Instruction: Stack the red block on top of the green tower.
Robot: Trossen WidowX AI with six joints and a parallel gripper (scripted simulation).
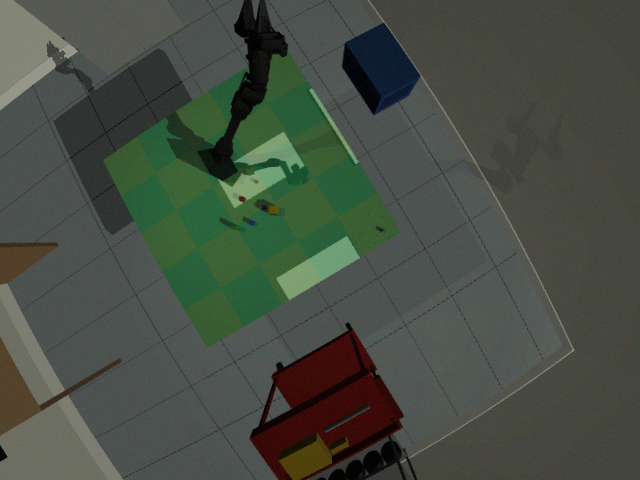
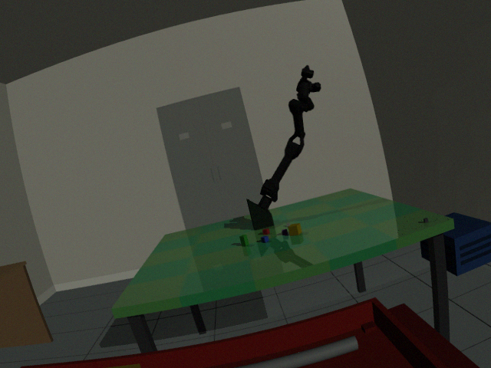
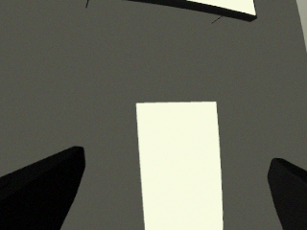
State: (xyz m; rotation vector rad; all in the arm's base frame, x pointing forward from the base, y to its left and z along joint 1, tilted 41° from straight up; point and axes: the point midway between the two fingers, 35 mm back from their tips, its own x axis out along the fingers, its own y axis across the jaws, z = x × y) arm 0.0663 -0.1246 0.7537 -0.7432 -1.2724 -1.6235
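My gripper tip is now 76 cm above the red block, 41 cm to the left of it and 24 cm short of it. Also, from my gripper tip: grey object: 77 cm below, 73 cm ahead, 23 cm to the left; then blue block: 76 cm below, 41 cm to the right, 39 cm ahead; then dark purple block: 76 cm below, 34 cm ahead, 32 cm to the right.
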